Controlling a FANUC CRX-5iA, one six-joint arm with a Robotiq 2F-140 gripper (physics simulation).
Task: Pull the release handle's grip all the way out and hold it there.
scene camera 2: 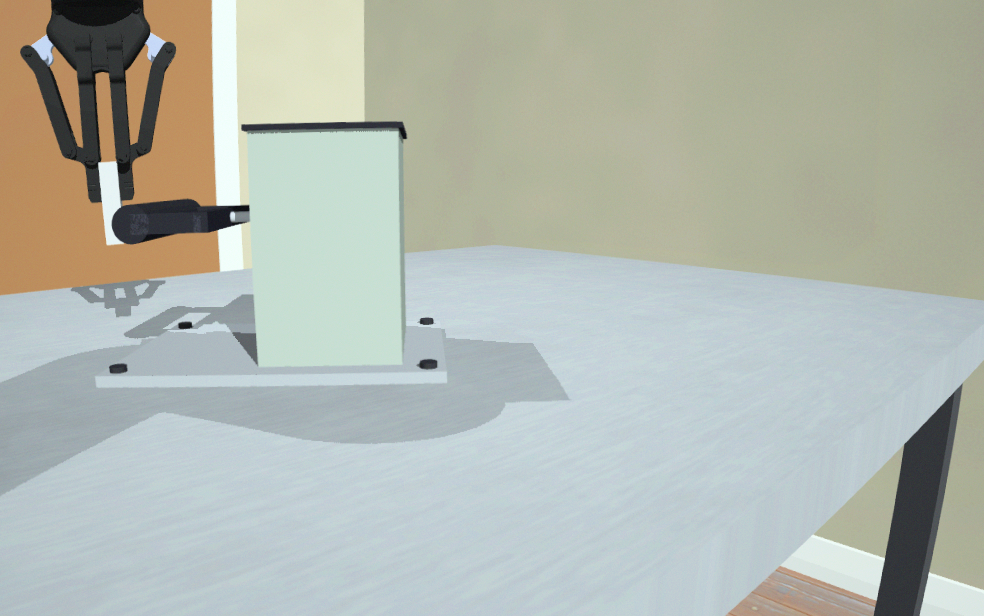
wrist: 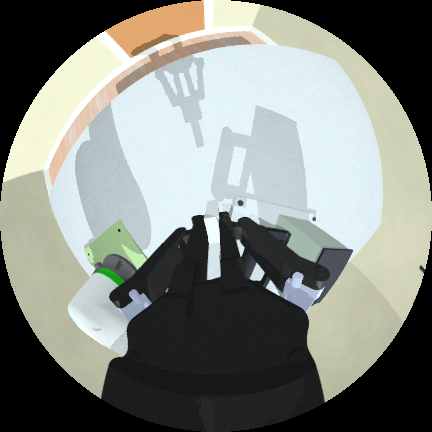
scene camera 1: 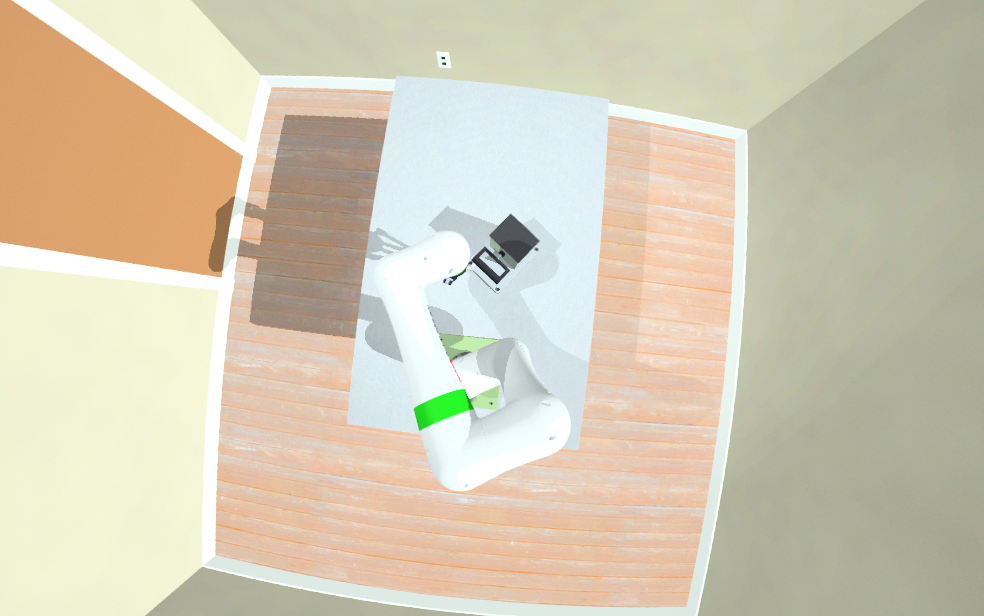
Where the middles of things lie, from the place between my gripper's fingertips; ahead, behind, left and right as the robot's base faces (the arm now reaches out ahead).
My gripper is now 12 cm short of the bolted base plate (scene camera 1: 500,286), 14 cm to the left of it and 8 cm above it.
